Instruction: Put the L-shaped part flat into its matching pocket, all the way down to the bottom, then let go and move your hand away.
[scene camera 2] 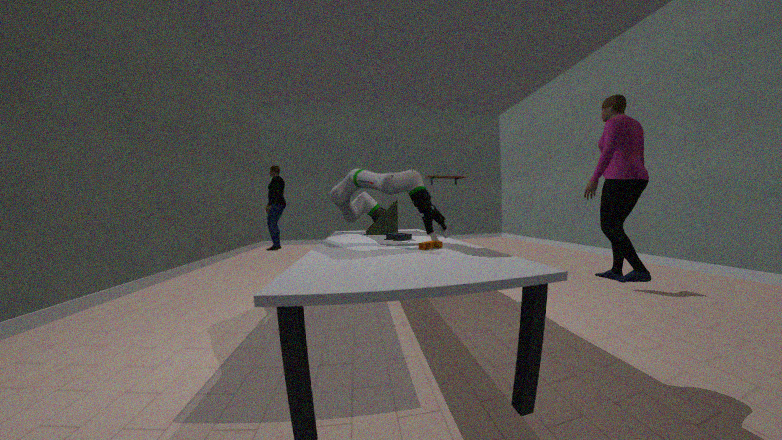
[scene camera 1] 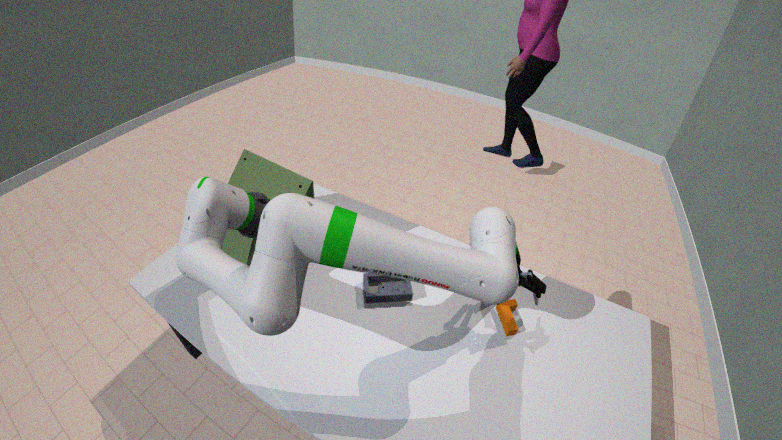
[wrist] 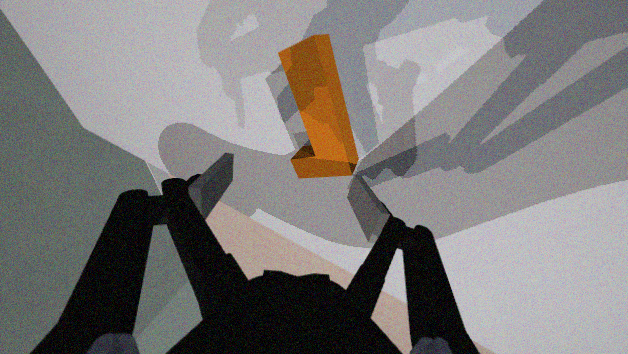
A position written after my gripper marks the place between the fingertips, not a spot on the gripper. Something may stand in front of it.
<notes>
On the table rests an orange L-shaped part (wrist: pixel 310 67). Further things: my gripper (wrist: pixel 295 177).
</notes>
